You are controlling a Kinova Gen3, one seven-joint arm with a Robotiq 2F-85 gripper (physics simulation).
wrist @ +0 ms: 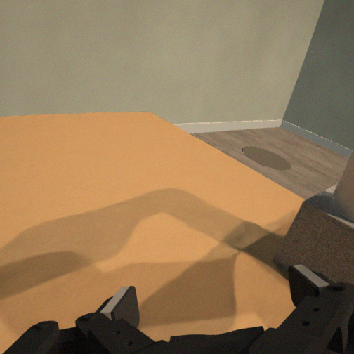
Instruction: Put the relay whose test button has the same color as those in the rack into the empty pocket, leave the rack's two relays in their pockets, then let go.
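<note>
My gripper shows at the bottom of the wrist view. Its two dark fingers with grey pads stand wide apart, with no object between them. It is over the orange table top. The relays, the rack and the empty pocket do not show in this view, so their places and the colors of the test buttons cannot be told.
A brown speckled block with a pale rounded part above it stands at the right edge of the view. The table's edge runs diagonally at the right, with wooden floor beyond it. Walls rise behind. Shadows of the arm lie across the table.
</note>
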